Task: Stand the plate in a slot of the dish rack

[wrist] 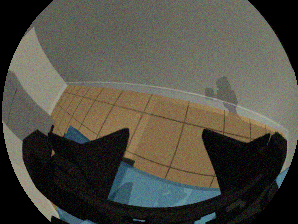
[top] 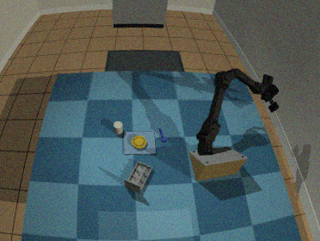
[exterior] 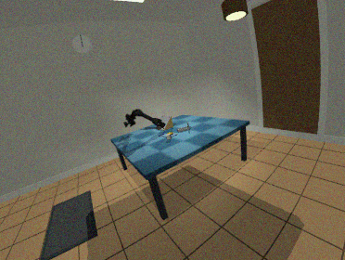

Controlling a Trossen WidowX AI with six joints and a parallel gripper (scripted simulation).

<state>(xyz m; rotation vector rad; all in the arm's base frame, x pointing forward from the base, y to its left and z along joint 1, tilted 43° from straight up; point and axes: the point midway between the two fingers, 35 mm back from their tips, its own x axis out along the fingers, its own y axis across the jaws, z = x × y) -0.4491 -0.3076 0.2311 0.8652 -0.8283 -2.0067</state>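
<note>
Right now the cup is 890 mm ahead of my gripper tip, 280 mm to the left of it and 50 mm below it. From my gripper tip the other things lie so: yellow plate (780 mm ahead, 340 mm to the left, 60 mm below); blue utensil (670 mm ahead, 290 mm to the left, 70 mm below); grey dish rack (770 mm ahead, 530 mm to the left, 50 mm below).
</note>
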